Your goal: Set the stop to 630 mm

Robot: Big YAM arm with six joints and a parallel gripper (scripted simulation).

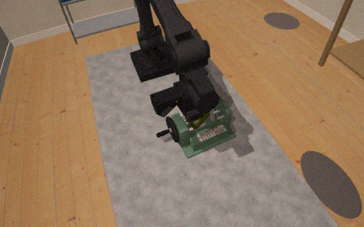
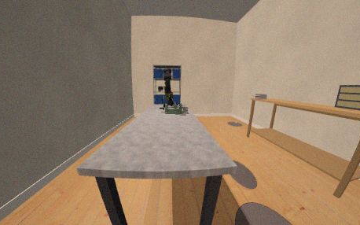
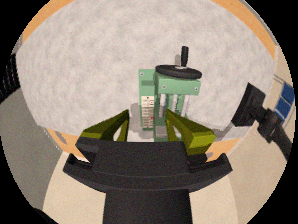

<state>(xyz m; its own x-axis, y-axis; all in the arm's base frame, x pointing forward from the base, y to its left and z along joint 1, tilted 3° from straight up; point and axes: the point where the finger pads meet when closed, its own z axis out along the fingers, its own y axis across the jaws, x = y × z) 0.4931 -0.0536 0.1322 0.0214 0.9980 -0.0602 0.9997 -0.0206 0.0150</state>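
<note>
The black handwheel is 110 mm below my hand, 80 mm behind it and 60 mm to the right of it. Also, from my hand: grey stop block 90 mm to the left, 70 mm below, 50 mm behind.
</note>
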